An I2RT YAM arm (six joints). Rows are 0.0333 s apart.
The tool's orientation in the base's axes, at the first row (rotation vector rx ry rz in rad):
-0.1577 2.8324 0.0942
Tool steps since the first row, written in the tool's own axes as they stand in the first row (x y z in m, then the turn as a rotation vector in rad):
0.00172 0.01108 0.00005 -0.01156 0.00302 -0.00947
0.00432 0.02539 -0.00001 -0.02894 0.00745 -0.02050
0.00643 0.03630 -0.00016 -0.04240 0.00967 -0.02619
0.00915 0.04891 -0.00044 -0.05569 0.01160 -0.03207
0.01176 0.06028 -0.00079 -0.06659 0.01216 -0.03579
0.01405 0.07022 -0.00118 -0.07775 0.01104 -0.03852
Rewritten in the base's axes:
-0.00293 0.01082 -0.00003 0.00782 0.00336 0.01265
-0.00710 0.02476 -0.00007 0.02053 0.00857 0.02861
-0.01044 0.03536 -0.00004 0.03136 0.01164 0.03819
-0.01459 0.04757 0.00001 0.04200 0.01438 0.04789
-0.01851 0.05856 0.00011 0.05118 0.01571 0.05475
-0.02198 0.06817 0.00027 0.06109 0.01547 0.06066

